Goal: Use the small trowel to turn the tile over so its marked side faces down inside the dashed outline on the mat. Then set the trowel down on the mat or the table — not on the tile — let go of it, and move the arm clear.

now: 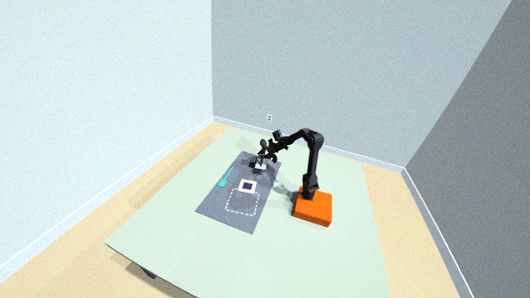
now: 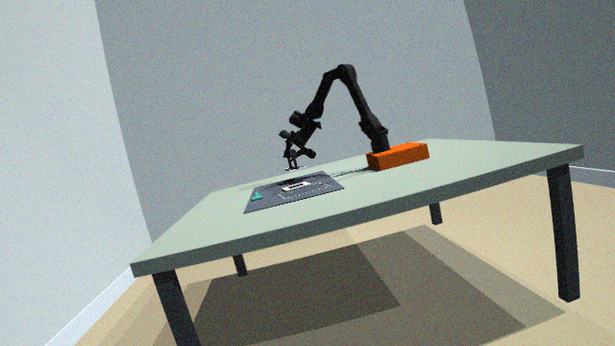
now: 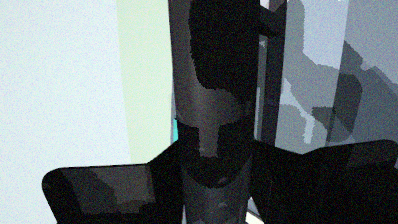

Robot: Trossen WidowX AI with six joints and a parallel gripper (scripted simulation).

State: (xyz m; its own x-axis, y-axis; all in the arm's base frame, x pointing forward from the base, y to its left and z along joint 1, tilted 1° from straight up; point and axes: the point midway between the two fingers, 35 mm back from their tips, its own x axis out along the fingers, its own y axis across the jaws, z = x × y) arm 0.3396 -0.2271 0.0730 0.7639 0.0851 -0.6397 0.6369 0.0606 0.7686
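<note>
Right now the grey mat is 3 cm ahead of my gripper tip, 18 cm to the left of it and 12 cm below it. From my gripper tip the other things lie so: white tile: 1 cm ahead, 22 cm to the left, 10 cm below; trowel: 3 cm behind, 1 cm below; teal tool: 17 cm ahead, 19 cm to the left, 10 cm below.
</note>
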